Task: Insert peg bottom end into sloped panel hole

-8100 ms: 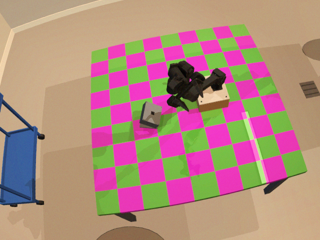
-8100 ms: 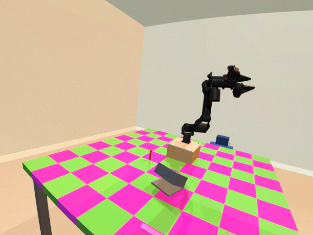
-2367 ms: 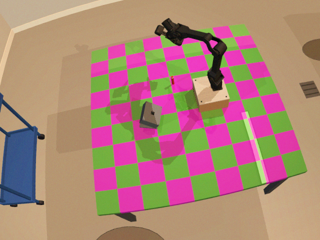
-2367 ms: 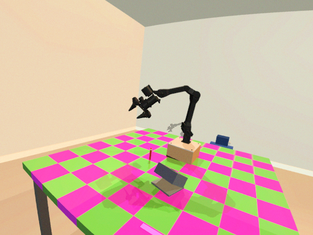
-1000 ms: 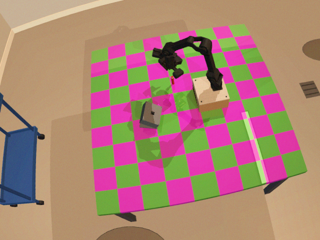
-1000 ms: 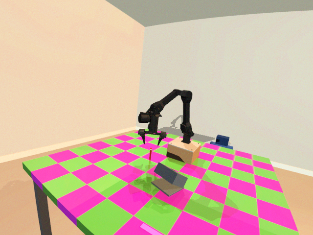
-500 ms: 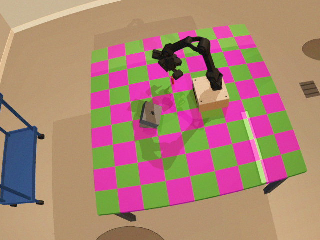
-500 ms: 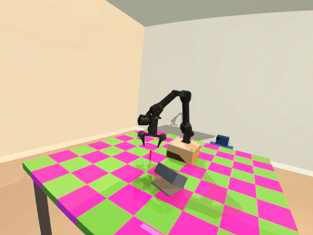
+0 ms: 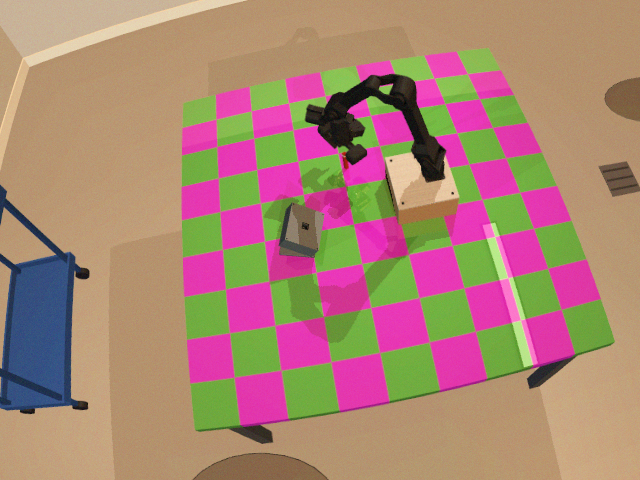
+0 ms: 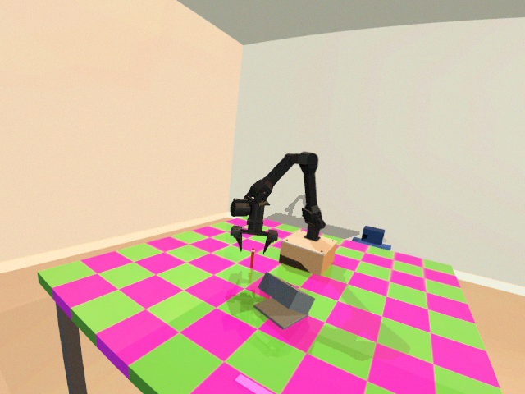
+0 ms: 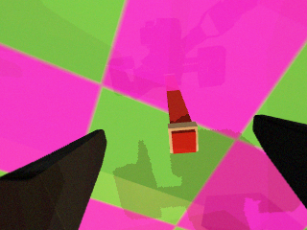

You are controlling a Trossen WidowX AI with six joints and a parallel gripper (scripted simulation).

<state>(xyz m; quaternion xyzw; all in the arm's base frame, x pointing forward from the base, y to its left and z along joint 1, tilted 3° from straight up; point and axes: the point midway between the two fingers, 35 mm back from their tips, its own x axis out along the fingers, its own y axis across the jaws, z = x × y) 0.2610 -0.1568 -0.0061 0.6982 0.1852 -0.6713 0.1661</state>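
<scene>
Right now my gripper tip is 1 cm above the red square peg. Also, from my gripper tip: grey sloped panel: 18 cm ahead, 24 cm to the left, 1 cm below.
</scene>
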